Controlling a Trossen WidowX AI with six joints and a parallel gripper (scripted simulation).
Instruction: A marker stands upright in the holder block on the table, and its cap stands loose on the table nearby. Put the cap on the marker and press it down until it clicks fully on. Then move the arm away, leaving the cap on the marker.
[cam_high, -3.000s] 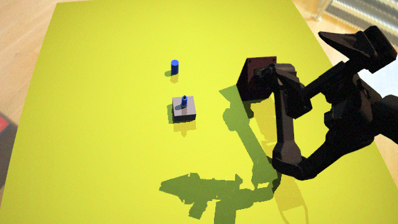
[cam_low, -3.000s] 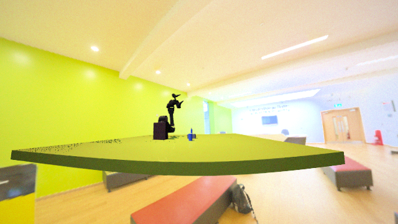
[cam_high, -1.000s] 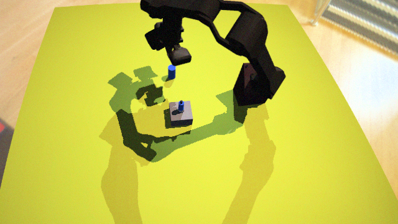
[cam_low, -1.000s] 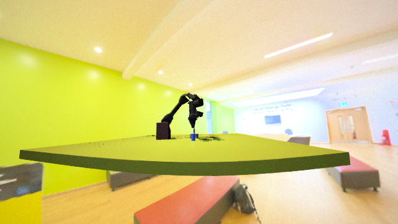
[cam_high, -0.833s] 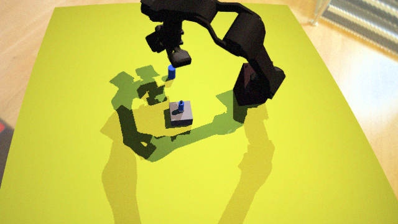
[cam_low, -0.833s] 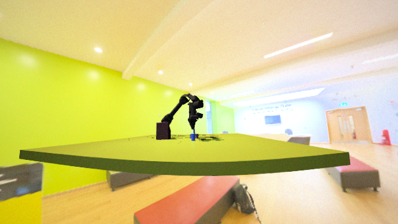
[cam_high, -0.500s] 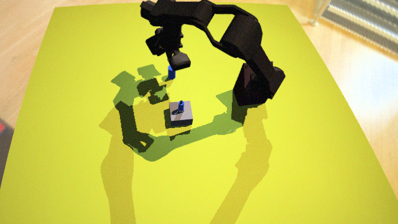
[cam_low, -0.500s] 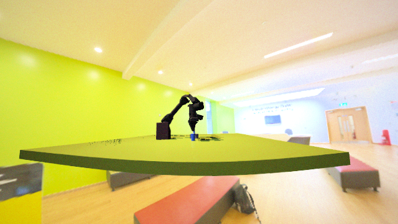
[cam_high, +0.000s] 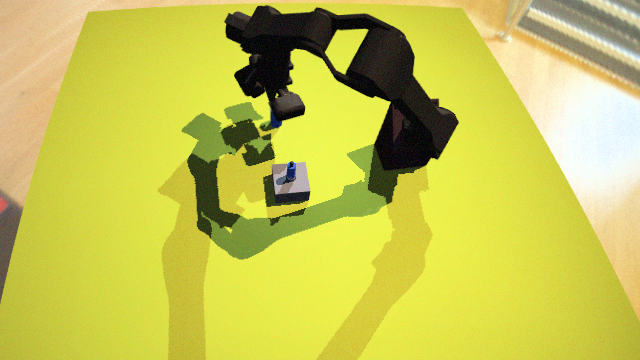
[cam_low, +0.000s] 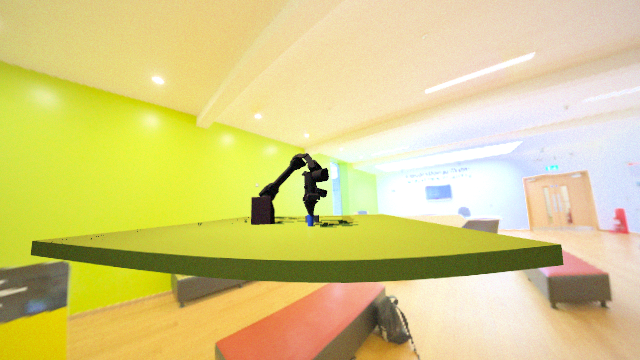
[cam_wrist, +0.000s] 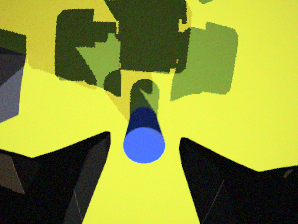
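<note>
My gripper tip is 2 cm above the blue cap. Round my gripper tip: holder block 18 cm to the left, 3 cm below.
</note>
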